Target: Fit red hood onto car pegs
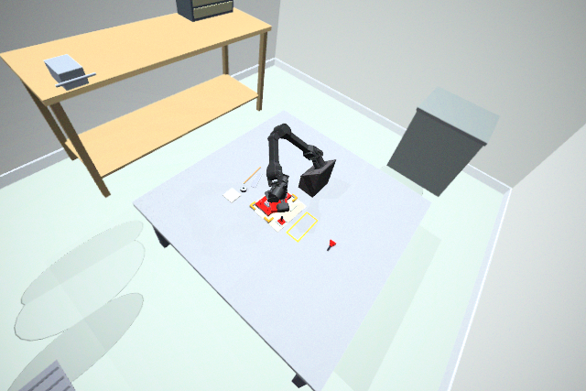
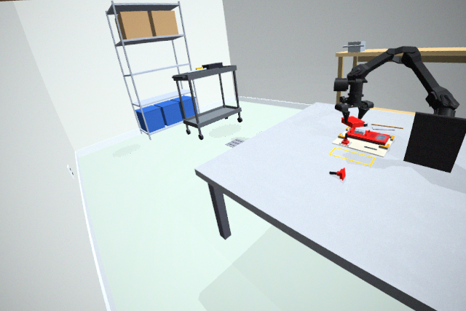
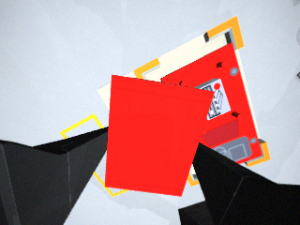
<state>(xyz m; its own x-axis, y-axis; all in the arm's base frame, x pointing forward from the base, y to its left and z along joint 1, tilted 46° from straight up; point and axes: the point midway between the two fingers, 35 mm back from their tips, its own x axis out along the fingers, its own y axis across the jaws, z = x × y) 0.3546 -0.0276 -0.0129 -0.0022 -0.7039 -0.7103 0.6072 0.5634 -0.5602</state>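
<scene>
The grey engine block lies 9 cm below my gripper tip, 8 cm to the right of it and 2 cm behind it. The rest, counted from my gripper tip: wheel 27 cm to the right, 10 cm below; then red hood right at my gripper tip; then grey holder 8 cm below, 4 cm to the left, 1 cm ahead.
</scene>
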